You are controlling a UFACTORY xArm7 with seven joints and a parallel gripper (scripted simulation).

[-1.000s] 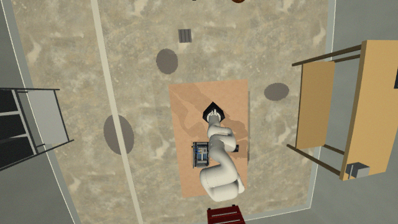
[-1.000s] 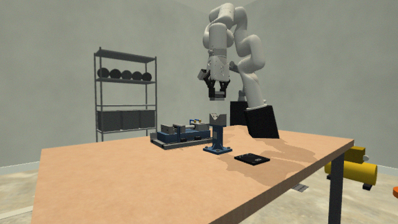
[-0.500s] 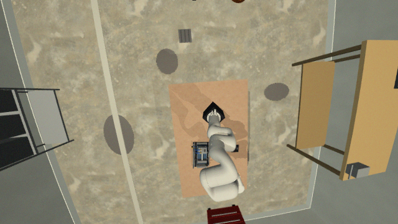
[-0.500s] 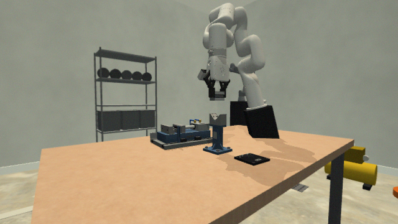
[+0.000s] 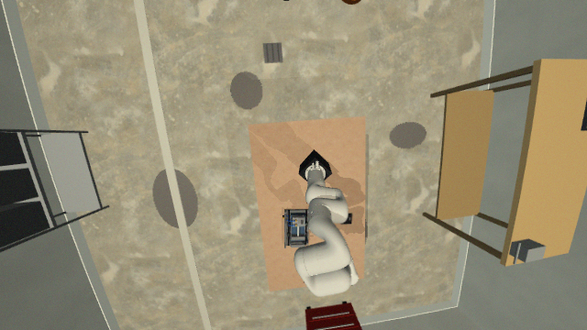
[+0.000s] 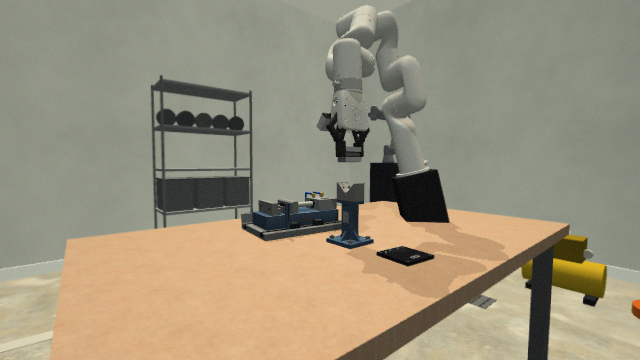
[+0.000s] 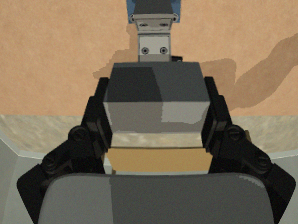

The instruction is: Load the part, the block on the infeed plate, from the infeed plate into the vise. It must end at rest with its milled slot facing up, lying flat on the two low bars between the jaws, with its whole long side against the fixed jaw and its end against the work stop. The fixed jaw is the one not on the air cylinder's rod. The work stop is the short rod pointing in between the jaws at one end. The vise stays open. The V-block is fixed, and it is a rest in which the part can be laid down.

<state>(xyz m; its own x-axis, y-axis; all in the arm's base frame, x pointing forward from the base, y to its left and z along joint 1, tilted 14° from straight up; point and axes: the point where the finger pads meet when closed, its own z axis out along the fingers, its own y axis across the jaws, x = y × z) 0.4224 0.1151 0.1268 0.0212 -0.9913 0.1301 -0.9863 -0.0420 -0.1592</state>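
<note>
My gripper is now 1 cm above the grey block. The rest, counted from my hand: work stop: 18 cm to the right, 16 cm below, 9 cm ahead; grey V-block: 11 cm below, 2 cm to the left; cylinder rod: 22 cm to the right, 17 cm below.
</note>
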